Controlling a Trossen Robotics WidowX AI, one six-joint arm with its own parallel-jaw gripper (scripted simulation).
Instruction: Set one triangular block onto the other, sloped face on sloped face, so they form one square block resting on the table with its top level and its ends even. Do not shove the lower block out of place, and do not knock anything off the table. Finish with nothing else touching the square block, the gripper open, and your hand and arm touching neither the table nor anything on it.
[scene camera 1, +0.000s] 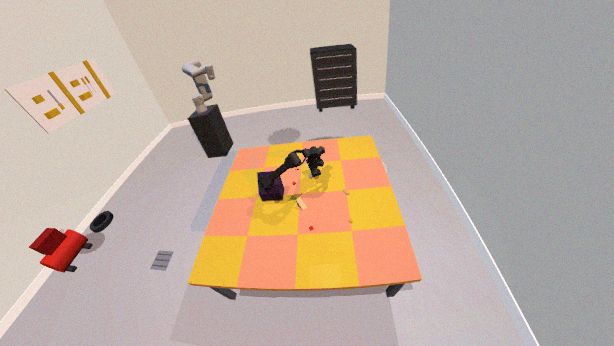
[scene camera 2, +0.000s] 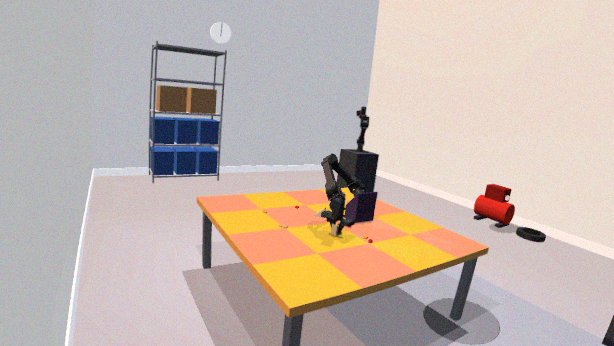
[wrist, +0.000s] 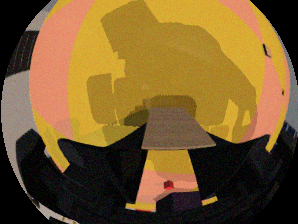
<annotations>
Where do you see my gripper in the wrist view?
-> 166, 126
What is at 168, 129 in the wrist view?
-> A triangular block.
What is my gripper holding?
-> A triangular block.
</annotations>
